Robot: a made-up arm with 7 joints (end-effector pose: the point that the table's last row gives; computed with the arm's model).
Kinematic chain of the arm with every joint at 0, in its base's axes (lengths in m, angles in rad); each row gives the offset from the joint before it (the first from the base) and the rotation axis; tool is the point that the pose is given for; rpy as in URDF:
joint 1: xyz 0 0 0.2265 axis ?
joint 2: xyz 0 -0.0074 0.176 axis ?
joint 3: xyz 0 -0.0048 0.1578 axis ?
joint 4: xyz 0 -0.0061 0.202 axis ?
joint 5: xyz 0 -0.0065 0.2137 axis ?
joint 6: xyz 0 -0.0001 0.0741 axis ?
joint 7: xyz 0 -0.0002 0.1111 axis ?
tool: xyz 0 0 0 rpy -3.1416 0 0
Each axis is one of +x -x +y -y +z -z.
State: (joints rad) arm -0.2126 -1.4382 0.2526 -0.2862 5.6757 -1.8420 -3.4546
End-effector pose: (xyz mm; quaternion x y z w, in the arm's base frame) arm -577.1 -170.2 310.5 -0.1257 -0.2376 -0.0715 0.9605
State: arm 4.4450 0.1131 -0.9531 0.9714 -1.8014 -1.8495 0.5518
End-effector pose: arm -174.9 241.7 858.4 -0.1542 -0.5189 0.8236 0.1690
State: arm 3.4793 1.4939 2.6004 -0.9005 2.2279 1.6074 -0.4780
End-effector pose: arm -536.4 -34.3 265.0 -0.5718 -0.4552 -0.3128 0.6066
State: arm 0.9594 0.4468 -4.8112 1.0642 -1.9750 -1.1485 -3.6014
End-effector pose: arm -189.8 -307.7 873.4 0.3898 0.6821 0.1480 0.6008
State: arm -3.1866 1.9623 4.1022 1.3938 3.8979 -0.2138 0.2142
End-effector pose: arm -443.2 -346.7 431.7 -0.2792 -0.7906 -0.5366 0.0953
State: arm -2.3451 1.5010 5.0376 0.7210 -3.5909 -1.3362 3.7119
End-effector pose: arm -562.2 196.9 383.0 -0.6944 0.2721 0.0034 0.6661
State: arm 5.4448 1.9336 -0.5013 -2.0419 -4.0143 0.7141 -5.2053
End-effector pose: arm 314.2 19.1 573.0 -0.1351 0.8332 0.5354 0.0305
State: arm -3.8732 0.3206 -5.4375 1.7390 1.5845 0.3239 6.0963
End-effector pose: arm -448.6 46.3 612.5 0.5481 0.2571 0.4657 0.6455
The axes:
joint 1: -z
joint 2: +y
joint 3: -z
joint 4: +y
joint 5: -z
joint 6: +y
joint 7: -z

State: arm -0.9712 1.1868 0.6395 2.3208 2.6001 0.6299 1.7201
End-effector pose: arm 318.3 45.8 247.7 -0.4494 -0.0101 0.7540 0.4790
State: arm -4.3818 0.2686 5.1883 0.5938 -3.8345 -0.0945 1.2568
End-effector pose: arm 85.4 -333.9 1034.3 -0.5436 -0.7432 -0.1298 0.3679
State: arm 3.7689 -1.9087 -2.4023 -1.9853 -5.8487 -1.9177 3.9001
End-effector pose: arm 259.8 13.8 458.5 0.1180 0.4886 -0.1874 0.8439
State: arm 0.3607 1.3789 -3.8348 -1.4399 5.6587 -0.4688 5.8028
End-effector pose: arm 483.4 104.9 205.9 0.4126 0.1925 -0.5219 0.7213
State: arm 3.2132 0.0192 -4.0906 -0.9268 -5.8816 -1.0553 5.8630
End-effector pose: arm -237.0 -223.1 892.6 -0.5404 -0.1680 -0.8065 0.1713
